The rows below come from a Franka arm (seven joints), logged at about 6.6 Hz.
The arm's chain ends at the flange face. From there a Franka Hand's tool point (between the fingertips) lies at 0.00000 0.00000 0.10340 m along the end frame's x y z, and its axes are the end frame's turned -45 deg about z.
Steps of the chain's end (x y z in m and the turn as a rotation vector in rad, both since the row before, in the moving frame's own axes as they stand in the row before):
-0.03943 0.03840 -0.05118 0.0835 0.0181 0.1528
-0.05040 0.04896 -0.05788 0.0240 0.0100 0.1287
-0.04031 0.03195 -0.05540 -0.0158 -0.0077 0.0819
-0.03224 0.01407 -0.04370 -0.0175 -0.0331 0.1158
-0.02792 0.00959 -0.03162 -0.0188 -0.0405 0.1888
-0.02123 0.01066 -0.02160 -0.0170 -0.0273 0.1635
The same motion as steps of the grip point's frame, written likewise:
-0.04728 -0.00492 -0.05156 0.0462 0.0718 0.1528
-0.06771 -0.00188 -0.05791 0.0099 0.0240 0.1287
-0.05284 -0.00539 -0.05542 -0.0057 -0.0166 0.0819
-0.03637 -0.01420 -0.04377 0.0110 -0.0358 0.1158
-0.03068 -0.01495 -0.03172 0.0153 -0.0419 0.1888
-0.02571 -0.00849 -0.02165 0.0073 -0.0313 0.1635

